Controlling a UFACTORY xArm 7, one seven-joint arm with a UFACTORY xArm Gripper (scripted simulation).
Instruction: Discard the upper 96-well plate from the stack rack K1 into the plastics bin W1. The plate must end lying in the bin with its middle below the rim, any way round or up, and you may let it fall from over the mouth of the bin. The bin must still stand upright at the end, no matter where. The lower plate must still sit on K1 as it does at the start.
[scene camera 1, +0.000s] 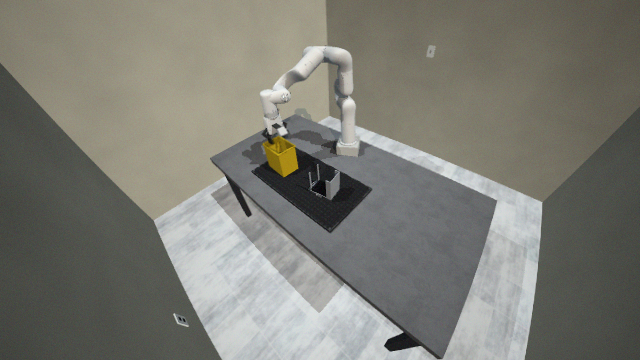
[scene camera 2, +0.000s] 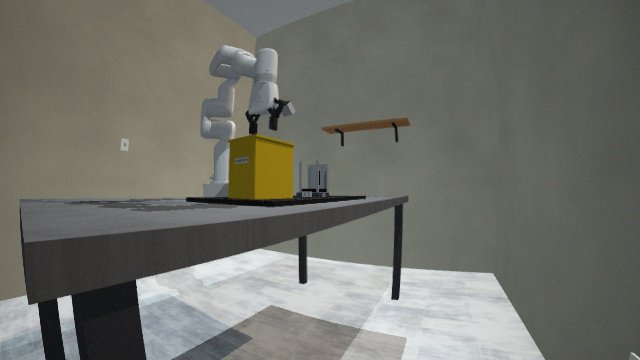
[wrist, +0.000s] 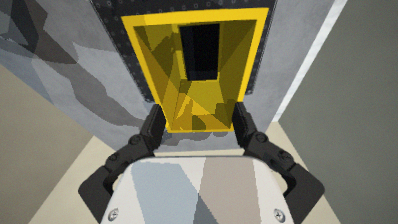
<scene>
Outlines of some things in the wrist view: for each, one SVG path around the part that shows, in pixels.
My gripper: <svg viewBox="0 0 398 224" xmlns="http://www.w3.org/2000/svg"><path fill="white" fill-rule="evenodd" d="M325 188L317 178L299 163L296 163L290 153L270 142L265 133L257 130L251 114L247 113L241 101L235 103L232 124L237 143L240 145L240 148L245 150L243 155L155 156L153 151L160 147L166 126L166 118L161 105L154 104L145 119L146 122L144 122L140 133L131 136L127 145L110 155L105 165L100 166L80 185L78 194L98 224L301 224L322 197ZM122 174L115 190L113 191L114 182L118 179L118 176ZM271 169L278 172L287 183L287 190L283 194Z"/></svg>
A yellow plastics bin W1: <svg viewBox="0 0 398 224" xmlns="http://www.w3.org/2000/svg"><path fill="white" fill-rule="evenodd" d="M269 8L212 9L121 17L156 104L162 107L168 133L234 131L232 124L235 103L243 100ZM220 23L217 79L188 81L179 27Z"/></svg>
</scene>
